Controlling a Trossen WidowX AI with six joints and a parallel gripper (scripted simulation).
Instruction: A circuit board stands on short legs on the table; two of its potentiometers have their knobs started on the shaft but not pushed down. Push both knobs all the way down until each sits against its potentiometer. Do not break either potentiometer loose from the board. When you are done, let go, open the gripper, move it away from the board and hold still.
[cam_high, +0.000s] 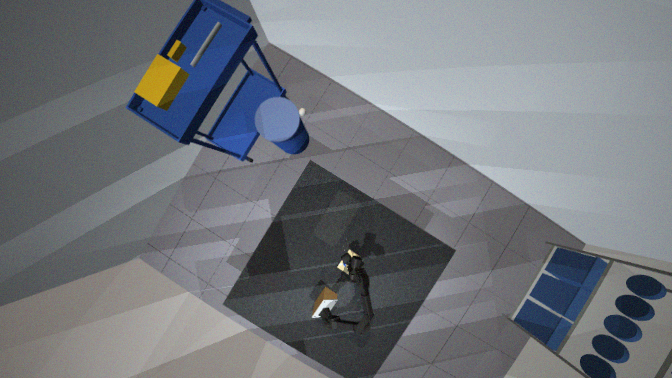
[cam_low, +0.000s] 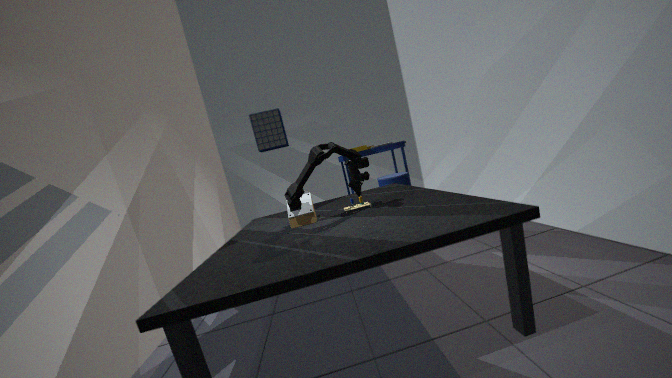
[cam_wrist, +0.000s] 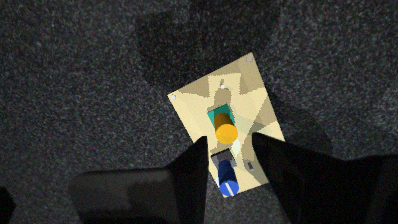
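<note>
Now: the orange knob 30 mm below my gripper tip. Also, from my gripper tip: blue knob 50 mm behind, 20 mm to the left, 20 mm below.
</note>
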